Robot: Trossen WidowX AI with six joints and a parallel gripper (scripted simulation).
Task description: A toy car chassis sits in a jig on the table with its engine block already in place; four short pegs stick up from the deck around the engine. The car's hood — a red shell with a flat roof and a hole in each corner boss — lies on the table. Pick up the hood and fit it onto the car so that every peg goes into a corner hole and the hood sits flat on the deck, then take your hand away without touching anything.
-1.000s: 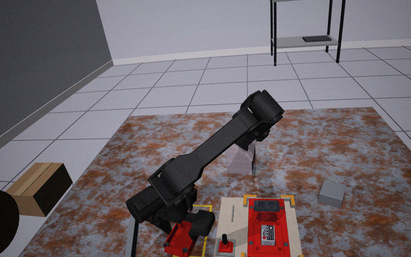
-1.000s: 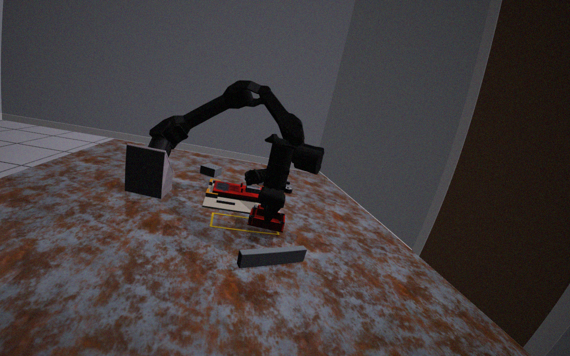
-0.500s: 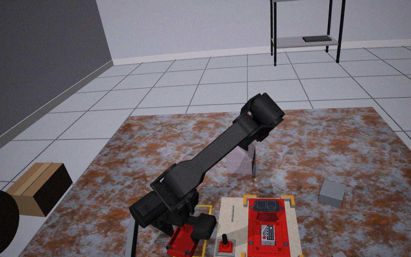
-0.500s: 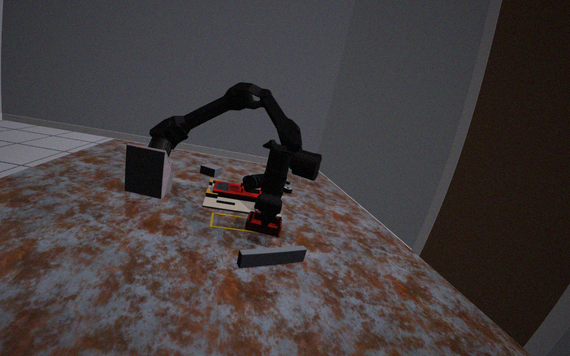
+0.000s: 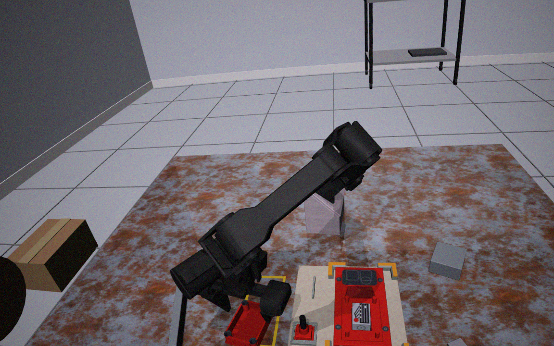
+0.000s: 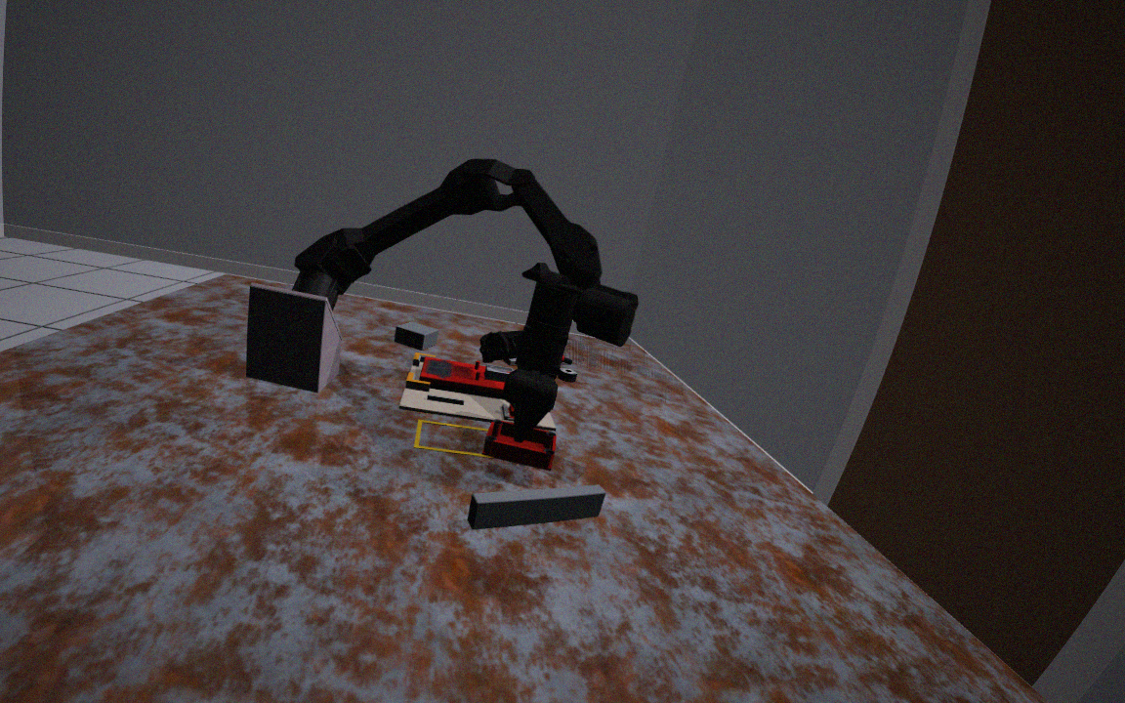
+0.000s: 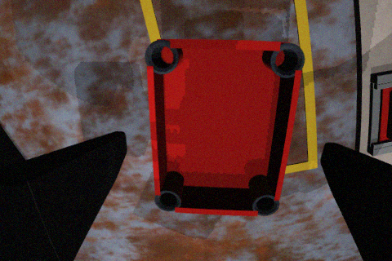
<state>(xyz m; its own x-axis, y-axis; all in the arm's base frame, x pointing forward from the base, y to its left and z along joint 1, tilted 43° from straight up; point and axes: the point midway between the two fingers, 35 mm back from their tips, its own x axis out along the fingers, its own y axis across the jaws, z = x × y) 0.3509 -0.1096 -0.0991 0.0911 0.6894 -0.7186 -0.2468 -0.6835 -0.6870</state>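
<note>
Now: the red hood 3 cm below my gripper tip. Also, from my gripper tip: engine block: 23 cm to the left, 1 cm below, 1 cm behind; then jig: 21 cm to the left, 4 cm behind, 3 cm below.
</note>
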